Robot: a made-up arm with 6 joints.
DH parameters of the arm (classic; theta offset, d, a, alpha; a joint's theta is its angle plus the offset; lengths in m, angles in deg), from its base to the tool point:
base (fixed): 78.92 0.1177 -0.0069 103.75
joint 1: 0 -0.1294 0.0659 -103.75
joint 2: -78.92 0.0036 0.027 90
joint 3: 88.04 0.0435 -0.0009 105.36
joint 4: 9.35 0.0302 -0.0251 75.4
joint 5: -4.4 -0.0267 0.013 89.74
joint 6: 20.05 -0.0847 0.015 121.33
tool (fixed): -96.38 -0.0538 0 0
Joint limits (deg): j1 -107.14..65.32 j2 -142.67..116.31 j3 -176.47..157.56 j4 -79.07..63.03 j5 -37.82..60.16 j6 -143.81..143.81
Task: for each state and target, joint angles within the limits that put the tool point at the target. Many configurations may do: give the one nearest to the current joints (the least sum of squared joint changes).
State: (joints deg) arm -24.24 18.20 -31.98 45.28 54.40 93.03
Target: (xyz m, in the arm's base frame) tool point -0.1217 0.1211 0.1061
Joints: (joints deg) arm -0.19 14.47 -33.51 62.09 60.16 84.17
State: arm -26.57 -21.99 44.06 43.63 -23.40 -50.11
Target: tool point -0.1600 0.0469 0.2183
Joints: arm -20.47 -64.06 69.53 36.50 -20.63 -64.69
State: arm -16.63 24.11 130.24 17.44 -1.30 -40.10
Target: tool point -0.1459 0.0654 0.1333
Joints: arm -17.02 1.29 146.63 -23.24 -36.76 -34.79
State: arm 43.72 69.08 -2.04 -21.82 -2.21 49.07
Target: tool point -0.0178 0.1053 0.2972
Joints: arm 57.84 83.61 13.69 -32.35 -2.28 63.69
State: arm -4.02 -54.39 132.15 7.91 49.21 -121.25
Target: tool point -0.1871 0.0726 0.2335
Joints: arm -16.79 -43.98 137.55 6.60 35.05 -112.64
